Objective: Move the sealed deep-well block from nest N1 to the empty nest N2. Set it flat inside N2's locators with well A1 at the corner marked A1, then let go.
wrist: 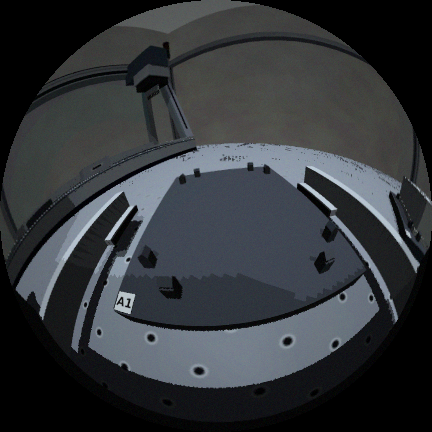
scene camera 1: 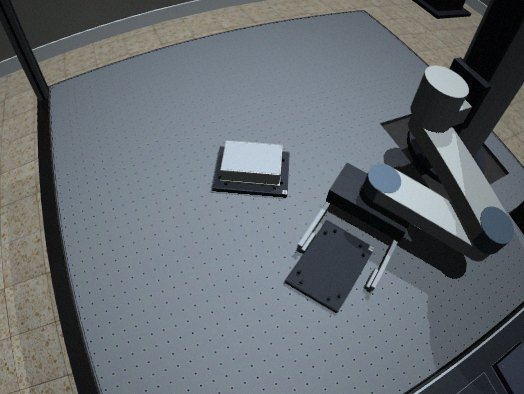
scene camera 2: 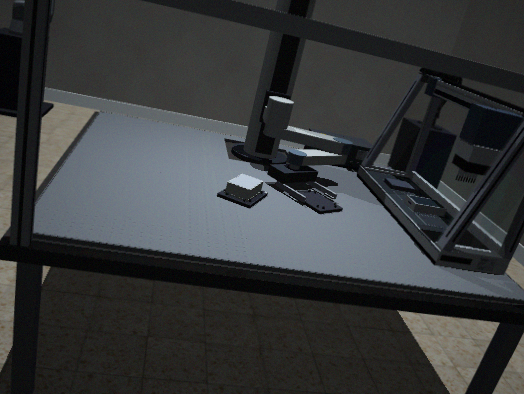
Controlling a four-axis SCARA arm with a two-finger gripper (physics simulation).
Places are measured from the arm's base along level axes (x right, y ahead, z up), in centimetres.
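Pixels of known places: gripper, fingertip midpoint: [wrist: 214, 183] [scene camera 1: 335, 268] [scene camera 2: 320, 198]; arm's base, link origin: [scene camera 2: 258, 156].
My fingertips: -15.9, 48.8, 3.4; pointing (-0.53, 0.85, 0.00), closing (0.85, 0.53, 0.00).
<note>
For each thing: its middle in the pictures, then the offset to it from my fingertips, as dx, dy, dz. Level surfaces: height alone.
- sealed block, body centre: [scene camera 1: 252, 163] [scene camera 2: 244, 187] +28.9, +4.8, +1.1
- small white corner mark, body centre: [scene camera 1: 284, 192] +20.4, +0.9, -1.0
- second dark nest, body centre: [wrist: 232, 199] [scene camera 1: 332, 264] [scene camera 2: 316, 200] +1.4, -0.2, -1.1
- table, surface height: dz -2.1
The sealed block [scene camera 1: 251, 159] [scene camera 2: 244, 183] [wrist: 419, 196] has a pale top and sits on a dark nest [scene camera 1: 217, 186] [scene camera 2: 250, 202], at the right edge in the wrist view; its well A1 cannot be made out. This nest has a small white corner mark [scene camera 1: 284, 192]. A second dark nest [scene camera 1: 327, 265] [scene camera 2: 322, 201] [wrist: 225, 240] carries no block; its locator pegs show, and its A1 mark [scene camera 1: 371, 248] [wrist: 124, 302] is at the near-left corner in the wrist view. No N1 or N2 label is readable. My gripper [scene camera 1: 334, 268] [scene camera 2: 319, 199] [wrist: 214, 183] is open and empty, one finger along each side of the empty nest.
The table [scene camera 1: 165, 280] [scene camera 2: 150, 215] has a grid of holes. The arm's column [scene camera 2: 260, 117] stands behind the nests. A framed instrument with a head [scene camera 2: 487, 130] [wrist: 150, 70] stands at the right in scene camera 2. Arm shadow falls near the gripper.
</note>
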